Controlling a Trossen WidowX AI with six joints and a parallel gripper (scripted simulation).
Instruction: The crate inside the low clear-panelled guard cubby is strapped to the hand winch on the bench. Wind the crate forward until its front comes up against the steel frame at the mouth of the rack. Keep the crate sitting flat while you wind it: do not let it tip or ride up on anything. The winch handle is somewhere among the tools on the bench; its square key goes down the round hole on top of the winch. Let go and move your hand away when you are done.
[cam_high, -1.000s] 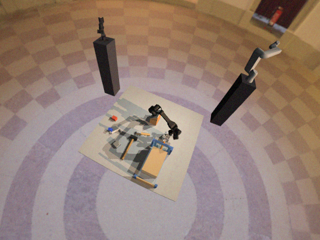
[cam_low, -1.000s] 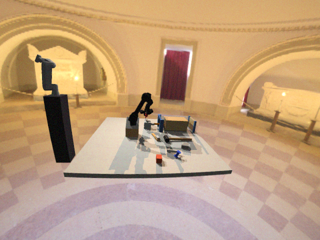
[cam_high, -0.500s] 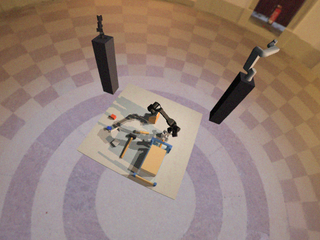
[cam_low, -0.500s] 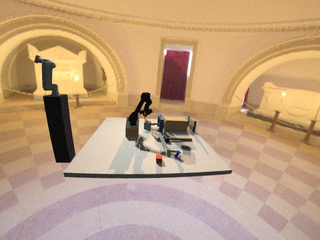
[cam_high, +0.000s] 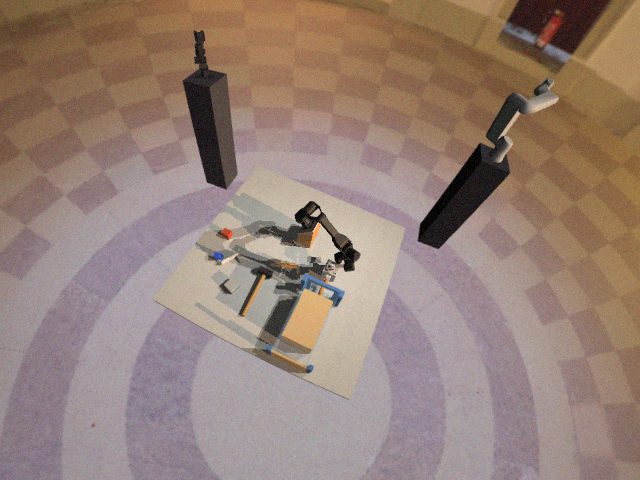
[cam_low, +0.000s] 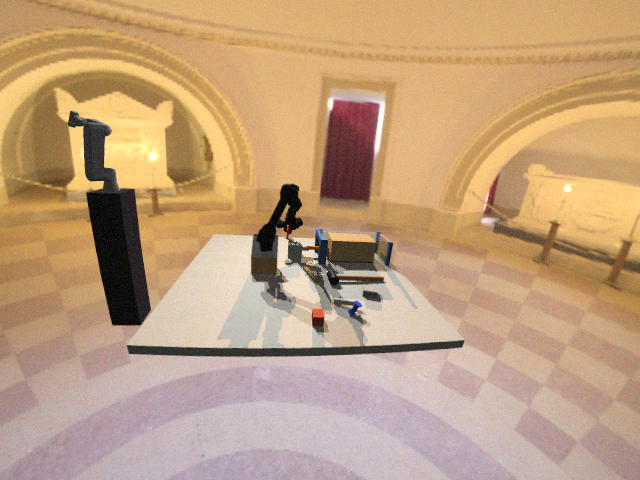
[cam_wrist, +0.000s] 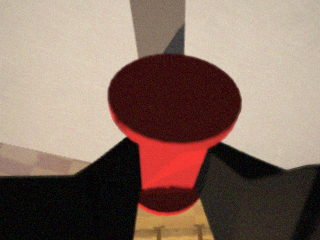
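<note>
Right now my gripper tip is 50 mm to the left of the red-knobbed handle, 30 mm above it and 20 mm short of it. Also, from my gripper tip: winch (110 mm to the right, 100 mm below, 30 mm ahead); red knob (20 mm to the right, 10 mm ahead); frame (210 mm ahead, 120 mm to the right, 30 mm below).
</note>
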